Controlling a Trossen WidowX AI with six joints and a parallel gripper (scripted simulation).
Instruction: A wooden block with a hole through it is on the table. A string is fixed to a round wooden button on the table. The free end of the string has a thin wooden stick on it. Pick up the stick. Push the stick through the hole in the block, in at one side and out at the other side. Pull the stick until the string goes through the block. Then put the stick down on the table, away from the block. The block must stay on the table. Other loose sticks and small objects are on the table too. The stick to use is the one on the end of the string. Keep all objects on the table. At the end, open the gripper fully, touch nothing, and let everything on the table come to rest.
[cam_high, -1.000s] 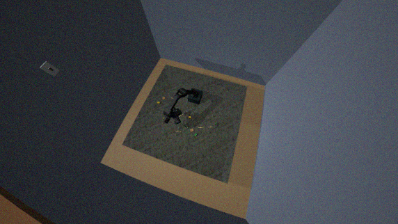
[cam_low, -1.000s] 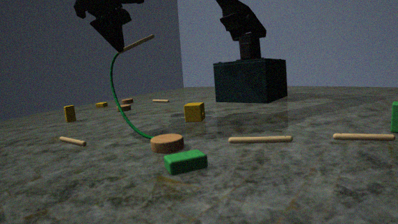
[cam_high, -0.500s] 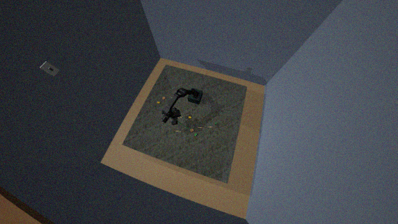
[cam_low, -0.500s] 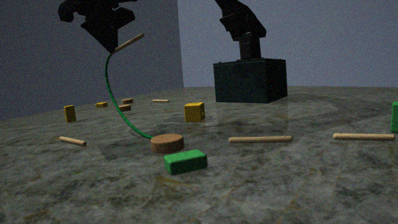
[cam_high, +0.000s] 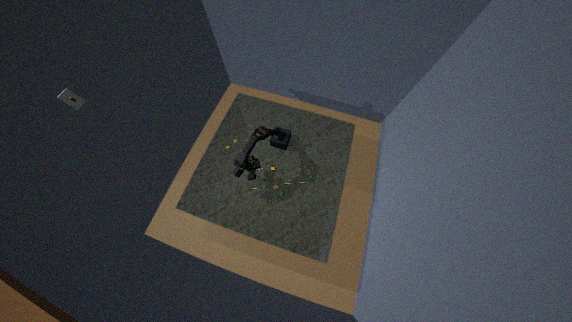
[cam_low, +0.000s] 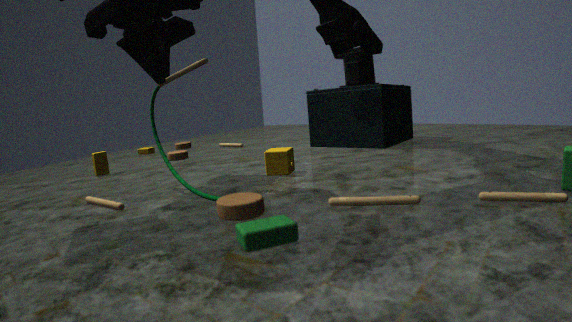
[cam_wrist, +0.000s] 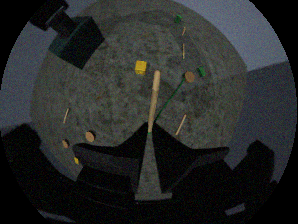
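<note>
The yellow block is 8 cm behind my gripper tip, 12 cm to the left of it and 11 cm below it. Also, from my gripper tip: green block 12 cm ahead, 23 cm to the left, 12 cm below; then thin wooden stick 1 cm to the left, 1 cm above; then round wooden button 8 cm ahead, 18 cm to the left, 12 cm below.
</note>
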